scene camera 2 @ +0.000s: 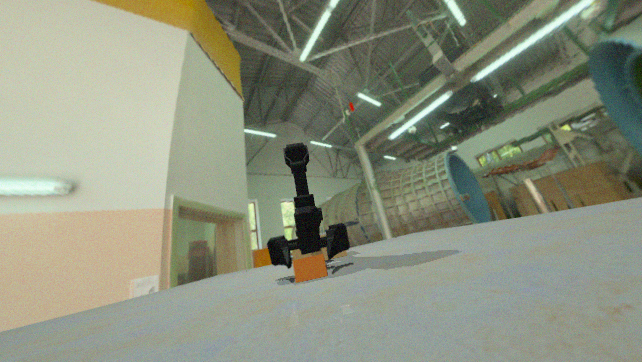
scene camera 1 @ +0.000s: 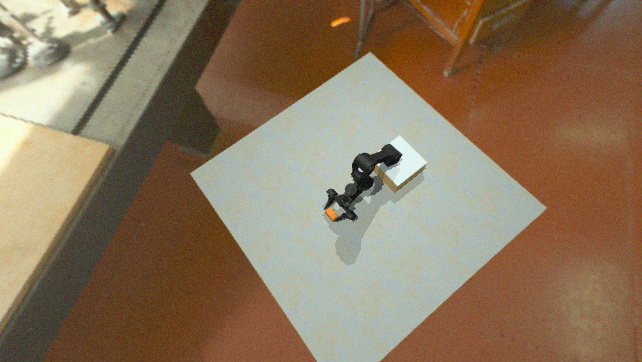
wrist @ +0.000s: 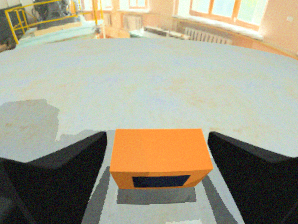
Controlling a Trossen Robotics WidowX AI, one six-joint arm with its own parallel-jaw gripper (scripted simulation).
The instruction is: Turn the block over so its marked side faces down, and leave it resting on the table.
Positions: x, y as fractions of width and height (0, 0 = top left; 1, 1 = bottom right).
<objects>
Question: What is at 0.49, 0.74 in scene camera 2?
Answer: An orange block.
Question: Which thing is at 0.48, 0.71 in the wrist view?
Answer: An orange block.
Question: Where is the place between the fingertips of the gripper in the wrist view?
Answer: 0.53, 0.61
</objects>
